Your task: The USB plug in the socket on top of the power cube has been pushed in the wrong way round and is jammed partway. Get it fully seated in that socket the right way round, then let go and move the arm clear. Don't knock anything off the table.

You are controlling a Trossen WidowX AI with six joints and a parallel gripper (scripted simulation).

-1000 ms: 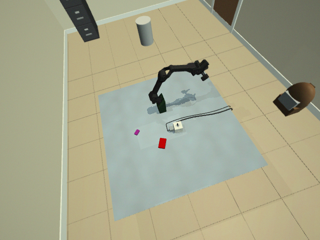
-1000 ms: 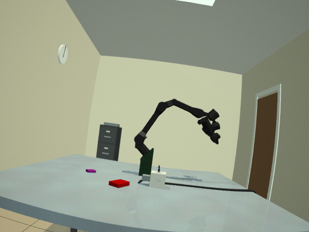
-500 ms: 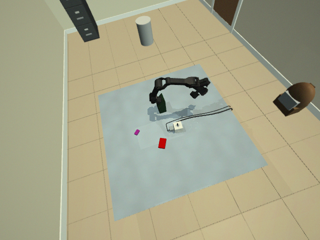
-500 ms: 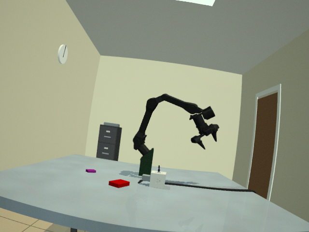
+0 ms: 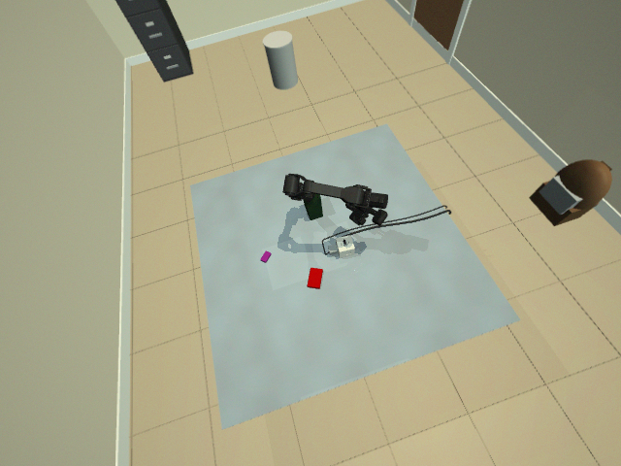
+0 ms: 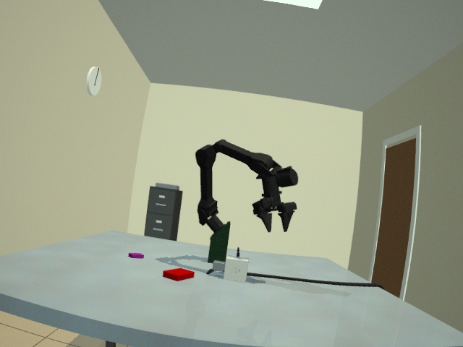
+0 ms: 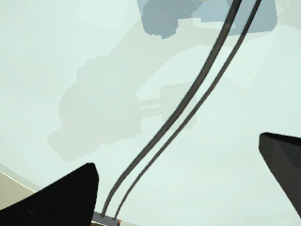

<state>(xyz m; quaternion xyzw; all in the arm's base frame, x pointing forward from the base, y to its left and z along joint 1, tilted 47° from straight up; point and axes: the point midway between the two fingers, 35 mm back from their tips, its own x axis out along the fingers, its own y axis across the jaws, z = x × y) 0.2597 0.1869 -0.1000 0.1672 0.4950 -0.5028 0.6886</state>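
Right now the dark USB plug is 30 mm ahead of my gripper tip, 130 mm to the right of it and 90 mm below it. Round my gripper tip: red block 120 mm ahead, 320 mm to the right, 170 mm below; small magenta block 70 mm behind, 520 mm to the right, 170 mm below.
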